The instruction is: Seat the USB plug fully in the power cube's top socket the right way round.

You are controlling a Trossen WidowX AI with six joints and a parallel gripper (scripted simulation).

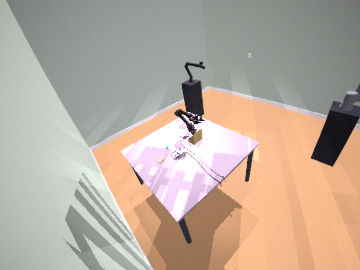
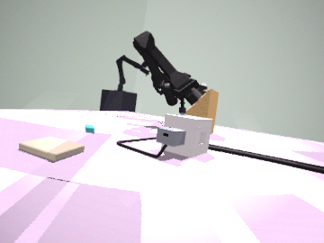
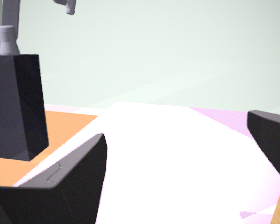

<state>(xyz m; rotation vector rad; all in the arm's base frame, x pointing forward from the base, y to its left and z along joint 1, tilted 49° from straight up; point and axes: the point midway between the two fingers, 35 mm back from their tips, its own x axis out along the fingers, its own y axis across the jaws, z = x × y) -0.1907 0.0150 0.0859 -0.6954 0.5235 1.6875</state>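
My gripper tip is now 51 cm short of the dark USB plug, 6 cm to the right of it and 8 cm above it. From my gripper tip the other things lie so: flat tan slab 74 cm ahead, 8 cm to the right, 17 cm below; small cyan block 53 cm ahead, 19 cm to the right, 17 cm below.
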